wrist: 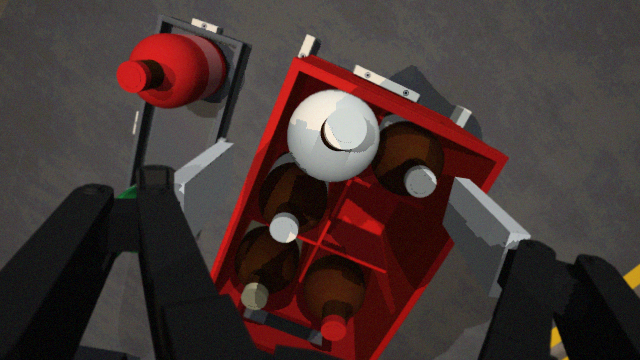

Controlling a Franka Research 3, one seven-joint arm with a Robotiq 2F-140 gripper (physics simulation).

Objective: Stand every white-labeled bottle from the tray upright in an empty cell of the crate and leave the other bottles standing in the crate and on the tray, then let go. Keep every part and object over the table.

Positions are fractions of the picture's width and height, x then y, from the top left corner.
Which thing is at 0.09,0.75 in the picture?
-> My gripper.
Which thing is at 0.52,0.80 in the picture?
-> A red-capped brown bottle.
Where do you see a red bottle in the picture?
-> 0.26,0.20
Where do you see a white bottle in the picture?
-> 0.52,0.38
